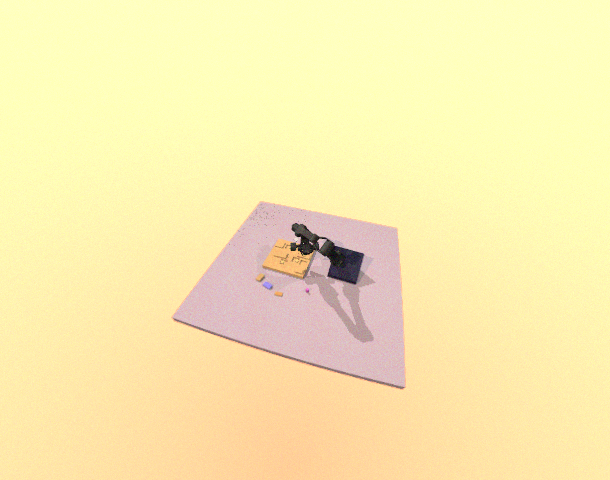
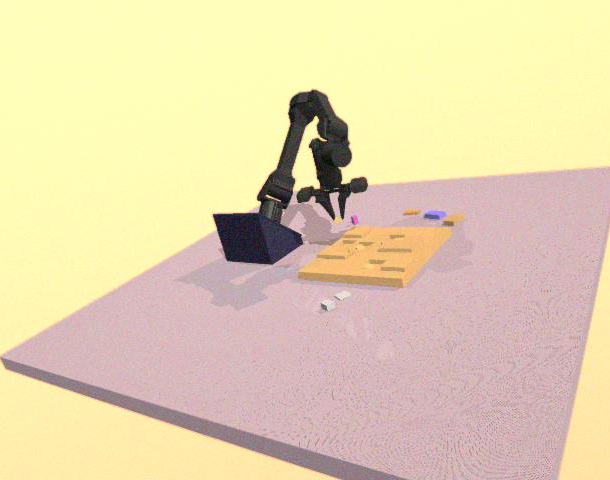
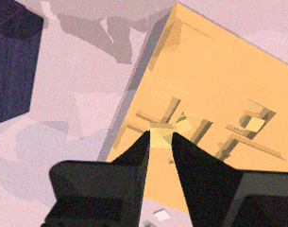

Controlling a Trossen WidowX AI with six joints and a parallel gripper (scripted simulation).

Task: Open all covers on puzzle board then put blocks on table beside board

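Now: the blue block 17 cm ahead of my gripper tip, 25 cm to the left of it and 9 cm below it. Also, from my gripper tip: magenta block 8 cm behind, 21 cm to the left, 8 cm below; then grey cube 12 cm ahead, 30 cm to the right, 9 cm below.
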